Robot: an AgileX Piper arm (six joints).
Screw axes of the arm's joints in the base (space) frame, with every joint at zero. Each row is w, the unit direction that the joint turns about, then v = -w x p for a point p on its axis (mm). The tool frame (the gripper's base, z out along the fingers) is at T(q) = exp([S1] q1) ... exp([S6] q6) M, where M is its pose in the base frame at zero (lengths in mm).
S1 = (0, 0, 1, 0, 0, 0)
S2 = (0, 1, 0, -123, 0, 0)
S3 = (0, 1, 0, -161.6, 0, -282.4)
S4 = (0.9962, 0, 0.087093, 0, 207.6, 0)
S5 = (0, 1, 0, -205.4, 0, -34.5)
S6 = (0.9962, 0, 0.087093, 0, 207.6, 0)
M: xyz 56.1 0 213.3 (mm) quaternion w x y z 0.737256 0 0.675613 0
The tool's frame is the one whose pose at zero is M.
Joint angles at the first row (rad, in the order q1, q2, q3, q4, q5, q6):
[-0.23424, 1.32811, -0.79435, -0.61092, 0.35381, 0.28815]
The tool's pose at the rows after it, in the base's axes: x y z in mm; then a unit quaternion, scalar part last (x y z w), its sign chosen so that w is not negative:
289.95 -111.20 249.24 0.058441 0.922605 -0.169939 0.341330
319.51 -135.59 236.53 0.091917 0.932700 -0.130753 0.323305
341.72 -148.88 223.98 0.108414 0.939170 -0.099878 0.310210
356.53 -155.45 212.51 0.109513 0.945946 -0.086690 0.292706
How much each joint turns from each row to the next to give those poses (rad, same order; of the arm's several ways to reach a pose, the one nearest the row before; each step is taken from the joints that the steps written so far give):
[-0.09095, 0.15564, -0.13214, 0.19760, 0.00240, -0.15403]
[-0.05940, 0.14776, -0.13384, 0.24090, 0.02567, -0.18575]
[-0.02354, 0.10776, -0.09854, 0.14441, 0.03204, -0.10489]
[-0.00428, 0.07522, -0.06692, 0.04036, 0.03498, -0.03478]

